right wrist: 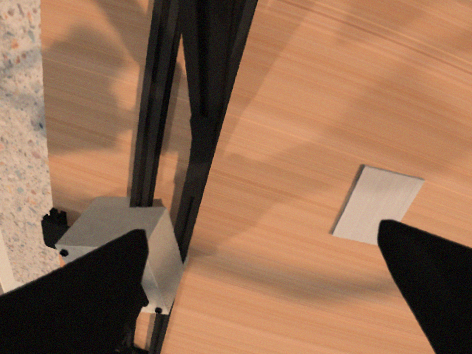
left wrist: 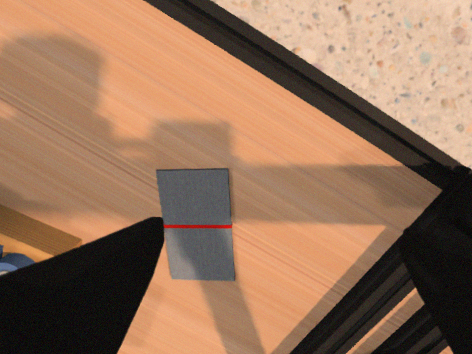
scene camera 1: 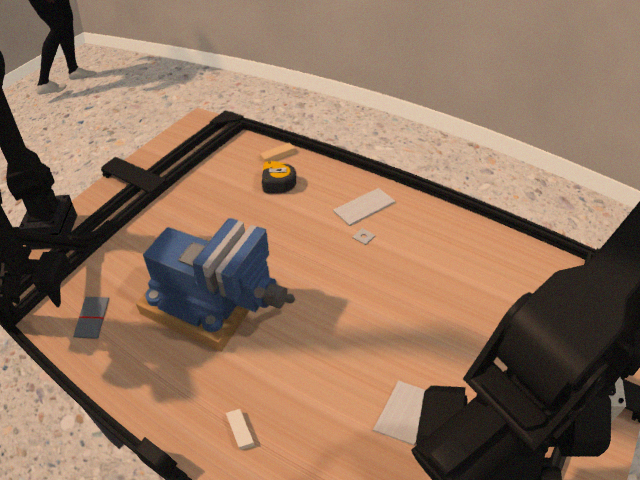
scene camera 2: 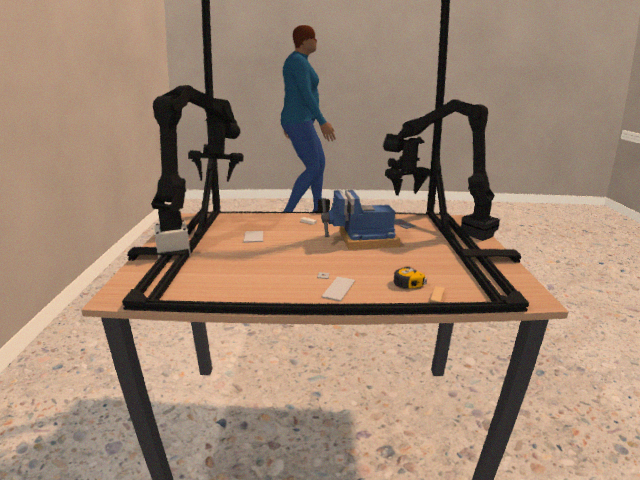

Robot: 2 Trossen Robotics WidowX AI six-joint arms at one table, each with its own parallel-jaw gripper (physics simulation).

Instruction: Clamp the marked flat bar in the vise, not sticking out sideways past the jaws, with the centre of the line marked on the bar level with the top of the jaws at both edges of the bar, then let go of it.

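The marked flat bar is a thin dark grey plate with a red line across it. It lies flat on the table beside the vise. The blue vise stands on a wooden base; a narrow gap shows between its light jaw faces. My left gripper is open and hangs above the table near the bar. In the left wrist view one fingertip overlaps the bar's left edge by the line. My right gripper is open and empty, high above the table, away from the vise.
A pale plate lies near the right arm. A white block, another pale plate, a small holed square plate, a tape measure and a wood strip lie around the vise. Black rails edge the table.
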